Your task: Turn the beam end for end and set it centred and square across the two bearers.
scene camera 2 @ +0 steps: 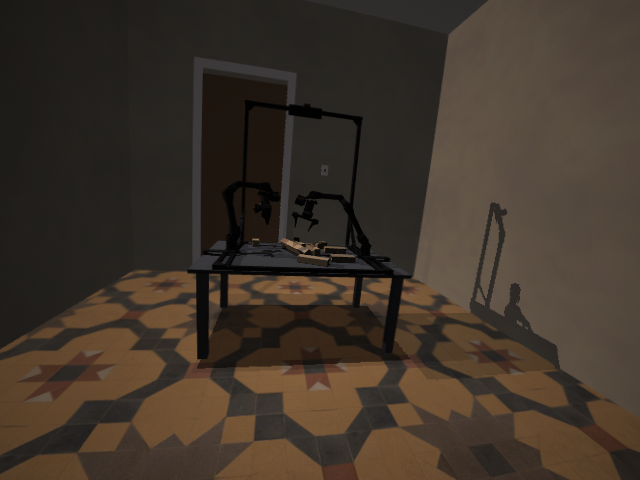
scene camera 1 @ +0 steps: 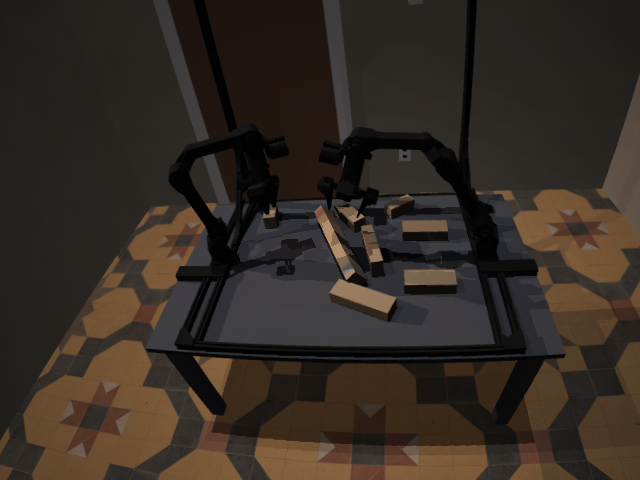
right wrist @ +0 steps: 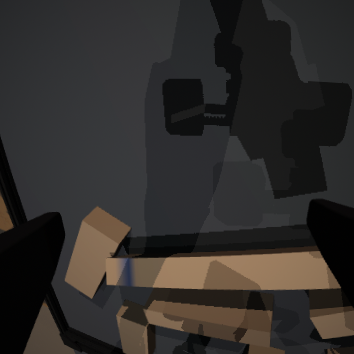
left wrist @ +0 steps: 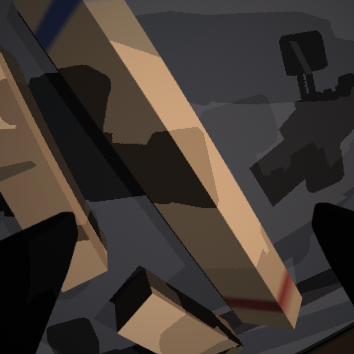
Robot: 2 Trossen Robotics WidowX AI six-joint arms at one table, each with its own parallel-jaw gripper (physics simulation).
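Frame: origin at the left arm's base, x ahead, y down, z left, level; centimetres.
Seen in the pictures: left gripper, fingertip midpoint: (scene camera 2: 301, 230) (scene camera 1: 343, 213) (left wrist: 196, 219); right gripper, fingertip midpoint: (scene camera 2: 267, 223) (scene camera 1: 271, 210) (right wrist: 187, 217); left arm's base, link origin: (scene camera 2: 364, 254) (scene camera 1: 485, 251); right arm's base, link origin: (scene camera 2: 231, 249) (scene camera 1: 221, 257).
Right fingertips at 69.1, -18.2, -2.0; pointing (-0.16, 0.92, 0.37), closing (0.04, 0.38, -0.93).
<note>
Pixels of each thing's top centre, then the offset from my right fingertips to it, as dx, dy, dz.
- long wooden beam, top centre: (left wrist: 194, 181) (right wrist: 237, 291) (scene camera 1: 337, 234) (scene camera 2: 295, 242) -19.7, +12.8, -2.6
- block, top centre: (right wrist: 87, 264) (scene camera 1: 362, 295) (scene camera 2: 313, 257) -28.7, +16.4, +21.3
A long wooden beam (scene camera 1: 338, 245) (scene camera 2: 293, 246) (left wrist: 165, 135) (right wrist: 200, 272) lies slanted at mid-table. Its blue band is at the near end in scene camera 1; its red band, clear in the left wrist view, is at the far end. Two shorter blocks (scene camera 1: 424, 229) (scene camera 1: 430, 280) lie parallel at the right; the frames do not mark which blocks are the bearers. My left gripper (scene camera 1: 343, 211) (scene camera 2: 302, 227) (left wrist: 196, 219) is open and empty above the beam's far end. My right gripper (scene camera 1: 270, 209) (scene camera 2: 266, 222) (right wrist: 187, 217) is open and empty, left of the beam, above the table.
One block (scene camera 1: 362, 299) (right wrist: 95, 255) lies by the beam's near end. Others lie right of the beam (scene camera 1: 372, 249), by its far end (scene camera 1: 349, 215), at the back right (scene camera 1: 399, 206) and at the back left (scene camera 1: 270, 218). A dark frame rail (scene camera 1: 330, 349) borders the table's front.
</note>
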